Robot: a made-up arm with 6 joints. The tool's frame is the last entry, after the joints. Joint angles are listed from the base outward.
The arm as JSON. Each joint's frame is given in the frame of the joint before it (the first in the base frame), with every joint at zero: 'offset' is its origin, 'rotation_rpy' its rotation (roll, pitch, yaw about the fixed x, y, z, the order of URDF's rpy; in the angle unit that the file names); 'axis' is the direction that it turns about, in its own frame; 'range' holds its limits. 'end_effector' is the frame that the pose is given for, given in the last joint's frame.
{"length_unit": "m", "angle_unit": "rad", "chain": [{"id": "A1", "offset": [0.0, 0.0, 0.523], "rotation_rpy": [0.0, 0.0, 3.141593], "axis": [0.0, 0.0, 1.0], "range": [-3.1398, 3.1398]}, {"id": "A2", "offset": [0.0, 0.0, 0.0], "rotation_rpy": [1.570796, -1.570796, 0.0], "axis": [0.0, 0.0, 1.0], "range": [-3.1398, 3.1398]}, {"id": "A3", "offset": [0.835, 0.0, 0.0], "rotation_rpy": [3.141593, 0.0, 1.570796], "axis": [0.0, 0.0, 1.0], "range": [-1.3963, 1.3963]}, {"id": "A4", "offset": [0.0, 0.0, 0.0], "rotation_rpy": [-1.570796, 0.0, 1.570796], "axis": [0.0, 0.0, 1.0], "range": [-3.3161, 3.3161]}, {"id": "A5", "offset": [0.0, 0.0, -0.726], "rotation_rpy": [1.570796, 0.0, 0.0], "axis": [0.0, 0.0, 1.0], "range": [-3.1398, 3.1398]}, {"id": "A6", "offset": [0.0, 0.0, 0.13], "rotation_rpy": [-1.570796, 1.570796, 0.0], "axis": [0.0, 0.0, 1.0], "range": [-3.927, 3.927]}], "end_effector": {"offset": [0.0, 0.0, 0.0], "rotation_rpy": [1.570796, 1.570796, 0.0]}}
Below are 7 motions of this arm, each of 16 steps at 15 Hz.
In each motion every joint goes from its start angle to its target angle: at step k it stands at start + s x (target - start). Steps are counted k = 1, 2, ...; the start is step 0. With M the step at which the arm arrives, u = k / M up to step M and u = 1 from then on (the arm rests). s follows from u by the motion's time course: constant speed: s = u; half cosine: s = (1 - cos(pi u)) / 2; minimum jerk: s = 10 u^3 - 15 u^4 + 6 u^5.
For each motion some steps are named. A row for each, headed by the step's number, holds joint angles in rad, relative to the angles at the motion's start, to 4 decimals.
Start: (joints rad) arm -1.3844 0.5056 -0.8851 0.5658 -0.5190 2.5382
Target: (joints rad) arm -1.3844 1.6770 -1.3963 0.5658 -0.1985 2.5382
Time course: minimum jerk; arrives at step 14
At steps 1, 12, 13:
1: 0.0000 0.0038 -0.0017 0.0000 0.0010 0.0000
12: 0.0000 1.1441 -0.4993 0.0000 0.3130 0.0000
13: 0.0000 1.1676 -0.5095 0.0000 0.3195 0.0000

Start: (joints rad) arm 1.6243 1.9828 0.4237 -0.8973 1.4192 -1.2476
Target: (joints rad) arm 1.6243 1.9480 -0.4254 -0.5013 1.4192 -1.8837
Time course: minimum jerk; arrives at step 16
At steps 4, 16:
4: 0.0000 -0.0036 -0.0879 0.0410 0.0000 -0.0658
16: 0.0000 -0.0348 -0.8491 0.3960 0.0000 -0.6361

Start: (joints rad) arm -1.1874 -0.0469 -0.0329 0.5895 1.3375 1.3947
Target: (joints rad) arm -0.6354 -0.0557 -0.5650 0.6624 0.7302 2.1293
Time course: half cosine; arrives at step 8
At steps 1, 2, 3, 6, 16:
1: 0.0210 -0.0003 -0.0203 0.0028 -0.0231 0.0280
2: 0.0808 -0.0013 -0.0779 0.0107 -0.0889 0.1076
3: 0.1704 -0.0027 -0.1642 0.0225 -0.1874 0.2267
6: 0.4712 -0.0075 -0.4542 0.0622 -0.5184 0.6270
16: 0.5520 -0.0088 -0.5321 0.0729 -0.6073 0.7346

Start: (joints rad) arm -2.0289 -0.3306 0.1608 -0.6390 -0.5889 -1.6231
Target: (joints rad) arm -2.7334 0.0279 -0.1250 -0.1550 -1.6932 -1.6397
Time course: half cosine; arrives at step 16
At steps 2, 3, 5, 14, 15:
2: -0.0268 0.0136 -0.0109 0.0184 -0.0420 -0.0006
3: -0.0594 0.0302 -0.0241 0.0408 -0.0931 -0.0014
5: -0.1566 0.0797 -0.0635 0.1076 -0.2454 -0.0037
14: -0.6777 0.3449 -0.2749 0.4656 -1.0623 -0.0160
15: -0.6977 0.3551 -0.2831 0.4794 -1.0937 -0.0164

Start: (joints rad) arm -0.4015 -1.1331 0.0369 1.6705 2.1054 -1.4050
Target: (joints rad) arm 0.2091 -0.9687 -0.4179 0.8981 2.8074 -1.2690
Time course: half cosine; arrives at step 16
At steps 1, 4, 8, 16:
1: 0.0059 0.0016 -0.0044 -0.0074 0.0067 0.0013
4: 0.0894 0.0241 -0.0666 -0.1131 0.1028 0.0199
8: 0.3053 0.0822 -0.2274 -0.3862 0.3510 0.0680
16: 0.6106 0.1644 -0.4548 -0.7724 0.7020 0.1360

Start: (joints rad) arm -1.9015 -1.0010 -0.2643 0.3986 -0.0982 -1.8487
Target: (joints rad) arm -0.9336 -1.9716 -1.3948 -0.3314 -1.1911 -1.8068
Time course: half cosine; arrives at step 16
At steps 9, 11, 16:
9: 0.5784 -0.5800 -0.6755 -0.4362 -0.6531 0.0250
11: 0.7528 -0.7549 -0.8793 -0.5678 -0.8500 0.0326
16: 0.9679 -0.9706 -1.1305 -0.7300 -1.0929 0.0419

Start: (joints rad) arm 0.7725 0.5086 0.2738 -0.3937 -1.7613 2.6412
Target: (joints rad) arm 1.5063 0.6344 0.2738 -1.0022 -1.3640 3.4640
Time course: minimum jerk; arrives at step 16
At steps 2, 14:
2: 0.0118 0.0020 0.0000 -0.0098 0.0064 0.0132
14: 0.7220 0.1238 0.0000 -0.5987 0.3909 0.8096

